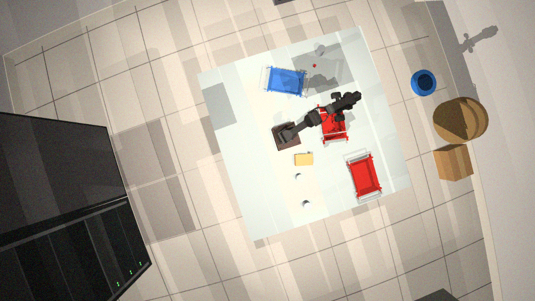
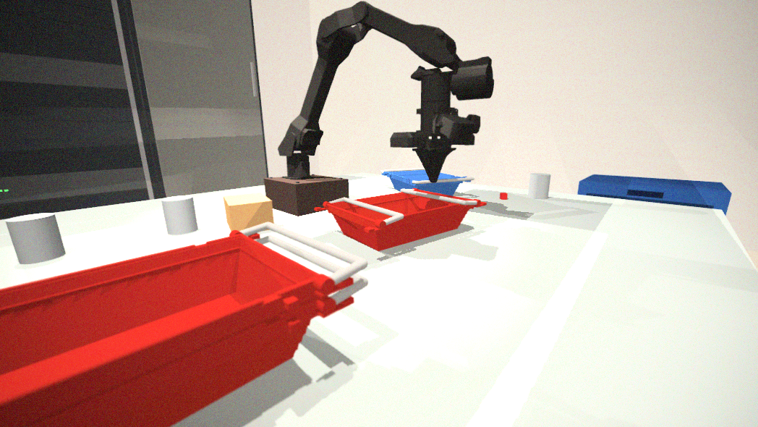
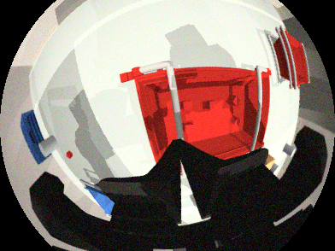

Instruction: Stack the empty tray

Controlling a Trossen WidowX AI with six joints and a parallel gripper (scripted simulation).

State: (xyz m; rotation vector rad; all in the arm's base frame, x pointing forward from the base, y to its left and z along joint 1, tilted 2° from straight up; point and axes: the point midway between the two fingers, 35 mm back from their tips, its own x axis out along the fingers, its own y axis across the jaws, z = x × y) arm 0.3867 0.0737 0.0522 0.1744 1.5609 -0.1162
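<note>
Right now the blue tray is 240 mm behind my gripper tip, 300 mm to the left of it and 40 mm below it. Also, from my gripper tip: tan block (300 mm behind, 260 mm to the right, 60 mm below); red cube (10 mm ahead, 360 mm to the left, 80 mm below).
</note>
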